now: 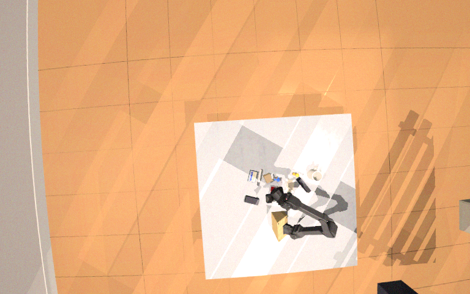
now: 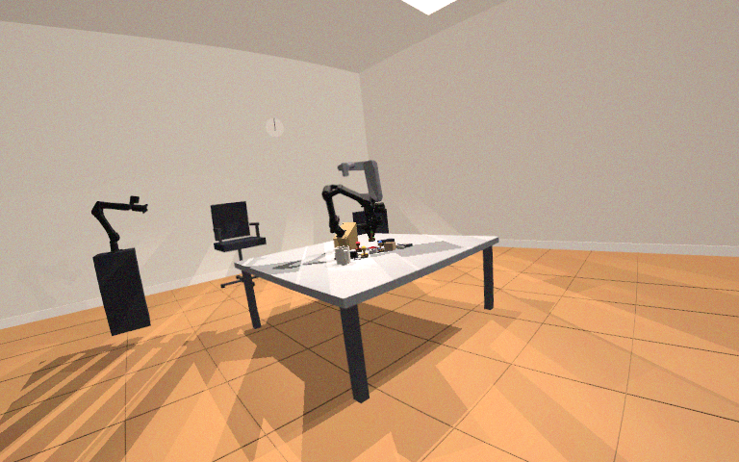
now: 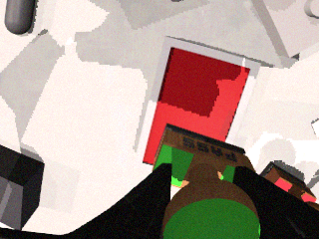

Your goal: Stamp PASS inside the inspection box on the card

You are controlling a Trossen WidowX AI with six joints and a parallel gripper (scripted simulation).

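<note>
The cream card is 140 mm to the right of my gripper tip, 80 mm below it and 40 mm ahead of it. The rest, counted from my gripper tip: ink pad (70 mm below); cardboard box (120 mm ahead, 60 mm below, 40 mm to the left); red-knobbed stamp (80 mm to the right, 60 mm below, 50 mm behind).
</note>
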